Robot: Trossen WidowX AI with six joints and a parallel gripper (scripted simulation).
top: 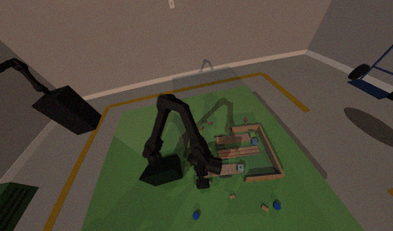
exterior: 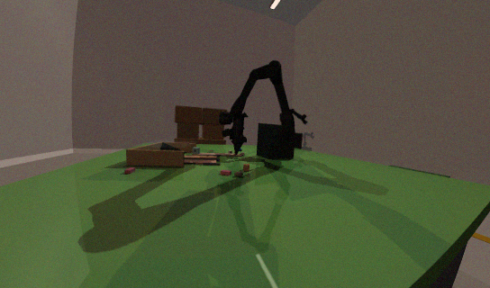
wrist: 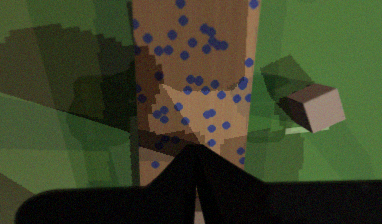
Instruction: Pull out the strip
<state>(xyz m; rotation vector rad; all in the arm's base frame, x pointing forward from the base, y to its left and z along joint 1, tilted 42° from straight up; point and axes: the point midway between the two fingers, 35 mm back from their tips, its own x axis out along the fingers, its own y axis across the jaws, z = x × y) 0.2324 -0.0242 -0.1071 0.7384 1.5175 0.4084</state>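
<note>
The labelled cube is 20 cm ahead of my gripper tip, 5 cm to the right of it and 2 cm above it.
</note>
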